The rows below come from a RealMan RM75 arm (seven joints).
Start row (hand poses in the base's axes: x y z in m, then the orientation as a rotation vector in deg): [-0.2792, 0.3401, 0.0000, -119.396, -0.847, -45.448]
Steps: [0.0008, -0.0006, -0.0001, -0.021, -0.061, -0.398]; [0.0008, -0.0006, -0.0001, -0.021, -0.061, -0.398]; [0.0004, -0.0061, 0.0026, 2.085, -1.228, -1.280]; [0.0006, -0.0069, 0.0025, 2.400, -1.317, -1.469]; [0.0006, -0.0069, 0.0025, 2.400, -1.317, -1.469]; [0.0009, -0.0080, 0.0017, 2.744, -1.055, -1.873]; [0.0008, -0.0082, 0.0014, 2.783, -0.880, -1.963]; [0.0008, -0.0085, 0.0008, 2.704, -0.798, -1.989]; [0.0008, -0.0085, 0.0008, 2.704, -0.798, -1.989]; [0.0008, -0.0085, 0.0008, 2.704, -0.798, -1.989]
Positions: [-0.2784, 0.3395, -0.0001, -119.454, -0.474, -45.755]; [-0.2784, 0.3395, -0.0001, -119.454, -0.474, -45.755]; [-0.2788, 0.3340, 0.0026, -117.135, 0.639, -47.184]; [-0.2786, 0.3332, 0.0025, -116.829, 0.910, -47.340]; [-0.2786, 0.3332, 0.0025, -116.829, 0.910, -47.340]; [-0.2783, 0.3321, 0.0017, -116.665, 1.605, -47.258]; [-0.2784, 0.3319, 0.0014, -116.711, 1.809, -47.125]; [-0.2784, 0.3316, 0.0008, -116.822, 1.850, -47.068]; [-0.2784, 0.3316, 0.0008, -116.822, 1.850, -47.068]; [-0.2784, 0.3316, 0.0008, -116.822, 1.850, -47.068]
